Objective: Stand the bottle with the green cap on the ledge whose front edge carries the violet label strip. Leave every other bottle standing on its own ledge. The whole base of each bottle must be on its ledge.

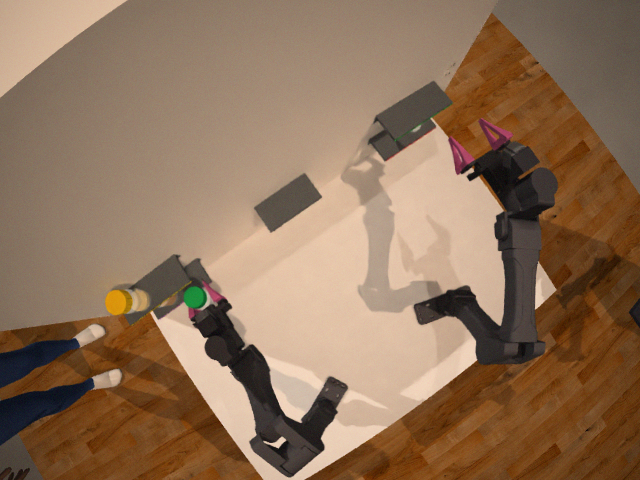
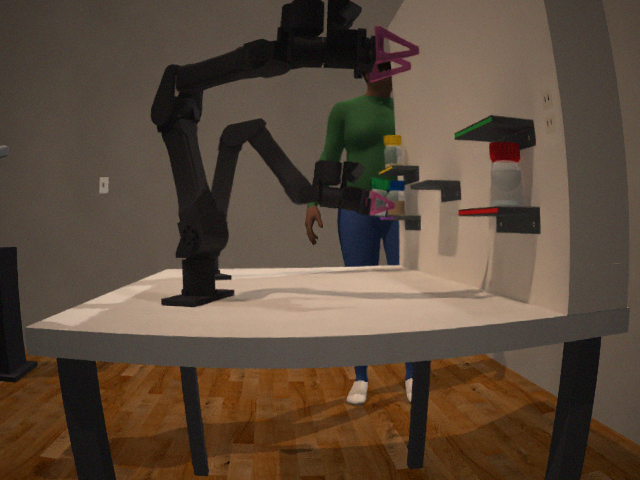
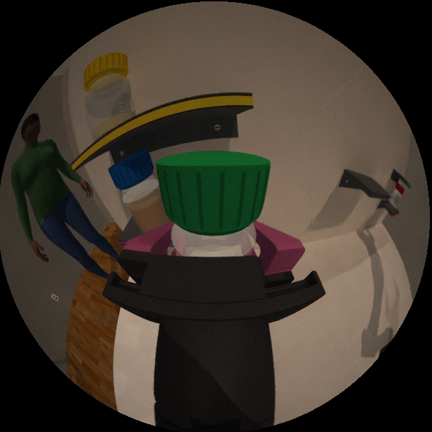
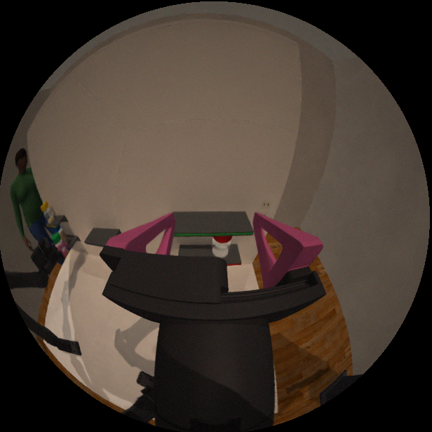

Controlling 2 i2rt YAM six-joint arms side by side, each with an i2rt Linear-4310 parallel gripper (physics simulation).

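Pixels of known places: left gripper, between the fingertips: (image 2: 392, 205); right gripper, between the fingertips: (image 1: 464, 128) (image 2: 414, 58); left arm's base, origin of its link: (image 1: 323, 406); right arm's base, origin of its link: (image 1: 444, 305) (image 2: 199, 299).
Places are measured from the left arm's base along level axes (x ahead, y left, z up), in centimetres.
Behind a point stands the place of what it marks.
Note:
The green-capped bottle (image 1: 194, 297) @[y -16.1, x 45.3, z 26.0 cm] (image 2: 381, 183) @[y -18.2, x 44.2, z 24.5 cm] (image 3: 213, 192) is upright in my left gripper (image 1: 199, 297) @[y -16.7, x 49.1, z 18.7 cm] (image 2: 382, 203) @[y -16.7, x 49.1, z 18.7 cm] (image 3: 213, 217), which is shut on it. It is at the front of the violet-strip ledge (image 1: 196, 269) (image 2: 412, 223) (image 3: 131, 231), its bottom near ledge height. Fingers hide its base; I cannot tell whether it touches the ledge. The blue-capped bottle (image 2: 397, 192) @[y -11.6, x 54.9, z 22.7 cm] (image 3: 132, 170) stands on that ledge, beside and behind the green-capped one. My right gripper (image 1: 465, 129) @[y -78.4, x 8.6, z 41.3 cm] (image 2: 413, 57) @[y -78.4, x 8.6, z 41.3 cm] (image 4: 213, 217) is open and empty, high at the other end.
The yellow-strip ledge (image 1: 160, 279) @[y -16.1, x 54.0, z 29.7 cm] (image 3: 200, 105) overhangs the violet one and bears the yellow-capped bottle (image 1: 118, 302) @[y -9.5, x 55.2, z 40.2 cm] (image 3: 107, 100). A plain ledge (image 1: 287, 202) @[y -48.4, x 37.5, z 22.7 cm] (image 2: 436, 184) @[y -54.9, x 32.5, z 21.7 cm] is mid-wall. The red-capped bottle (image 2: 505, 180) @[y -89.8, x 17.0, z 19.9 cm] stands on the red-strip ledge (image 2: 522, 212) @[y -93.8, x 16.4, z 14.8 cm], under the green-strip ledge (image 2: 509, 126) @[y -91.9, x 16.7, z 28.5 cm].

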